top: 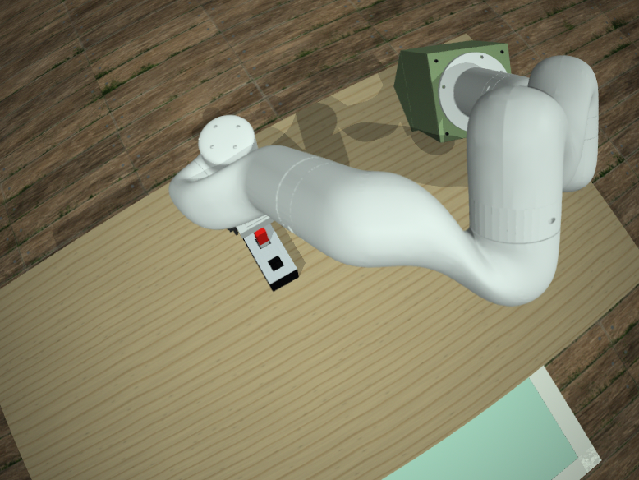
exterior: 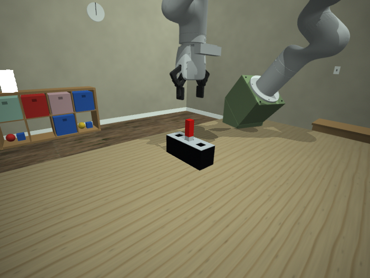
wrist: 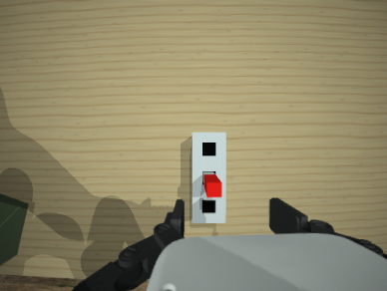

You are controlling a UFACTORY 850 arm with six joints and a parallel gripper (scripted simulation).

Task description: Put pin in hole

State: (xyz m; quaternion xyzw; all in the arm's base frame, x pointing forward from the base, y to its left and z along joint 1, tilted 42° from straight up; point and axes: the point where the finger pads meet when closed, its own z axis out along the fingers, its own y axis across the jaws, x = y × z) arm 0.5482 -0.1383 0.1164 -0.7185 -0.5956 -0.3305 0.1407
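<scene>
Now: hand 110 mm above the pin. The rest, counted from my hand: block: 200 mm below.
</scene>
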